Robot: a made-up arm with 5 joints. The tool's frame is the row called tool. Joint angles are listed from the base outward.
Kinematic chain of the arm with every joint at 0, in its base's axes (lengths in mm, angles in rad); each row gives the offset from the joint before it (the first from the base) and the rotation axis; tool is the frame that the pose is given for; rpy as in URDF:
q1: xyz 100 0 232 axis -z
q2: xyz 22 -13 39 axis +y
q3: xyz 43 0 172 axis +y
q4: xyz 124 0 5 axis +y
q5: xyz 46 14 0 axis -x
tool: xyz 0 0 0 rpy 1.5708 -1.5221 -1.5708
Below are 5 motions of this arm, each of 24 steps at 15 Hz.
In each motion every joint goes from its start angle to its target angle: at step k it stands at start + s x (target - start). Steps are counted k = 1, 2, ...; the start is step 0. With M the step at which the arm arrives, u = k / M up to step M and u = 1 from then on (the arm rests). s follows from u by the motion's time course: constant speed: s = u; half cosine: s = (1 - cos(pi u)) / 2; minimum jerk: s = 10 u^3 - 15 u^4 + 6 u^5.
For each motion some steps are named. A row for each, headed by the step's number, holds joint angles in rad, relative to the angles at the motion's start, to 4 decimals.
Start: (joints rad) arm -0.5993 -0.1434 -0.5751 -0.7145 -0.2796
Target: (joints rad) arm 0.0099 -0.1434 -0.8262 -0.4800 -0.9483
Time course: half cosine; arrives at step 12
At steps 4, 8, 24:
4: 0.1523 0.0000 -0.0628 0.0586 -0.1672
8: 0.4569 0.0000 -0.1883 0.1759 -0.5015
24: 0.6092 0.0000 -0.2511 0.2345 -0.6687

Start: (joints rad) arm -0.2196 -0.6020 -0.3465 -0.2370 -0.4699
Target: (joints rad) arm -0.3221 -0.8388 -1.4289 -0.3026 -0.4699
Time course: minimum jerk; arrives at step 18
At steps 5, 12, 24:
5: -0.0138 -0.0320 -0.1461 -0.0089 0.0000
12: -0.0810 -0.1871 -0.8552 -0.0518 0.0000
24: -0.1025 -0.2368 -1.0824 -0.0656 0.0000

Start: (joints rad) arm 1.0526 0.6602 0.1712 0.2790 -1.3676
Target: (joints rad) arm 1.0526 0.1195 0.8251 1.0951 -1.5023
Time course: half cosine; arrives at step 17
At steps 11, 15, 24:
11: 0.0000 -0.3909 0.4727 0.5899 -0.0974
15: 0.0000 -0.5224 0.6318 0.7885 -0.1302
24: 0.0000 -0.5407 0.6539 0.8161 -0.1347

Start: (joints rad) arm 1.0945 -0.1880 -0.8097 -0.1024 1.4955
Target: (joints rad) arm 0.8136 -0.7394 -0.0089 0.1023 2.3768
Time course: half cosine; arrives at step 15
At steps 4, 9, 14, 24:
4: -0.0465 -0.0912 0.1325 0.0339 0.1458
9: -0.1839 -0.3609 0.5241 0.1340 0.5768
14: -0.2778 -0.5454 0.7921 0.2025 0.8717
24: -0.2809 -0.5514 0.8008 0.2047 0.8813

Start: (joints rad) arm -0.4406 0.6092 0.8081 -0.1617 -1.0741
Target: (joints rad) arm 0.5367 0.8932 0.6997 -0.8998 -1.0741
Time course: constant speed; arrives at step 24
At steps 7, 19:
7: 0.2850 0.0828 -0.0316 -0.2153 0.0000
19: 0.7737 0.2248 -0.0858 -0.5843 0.0000

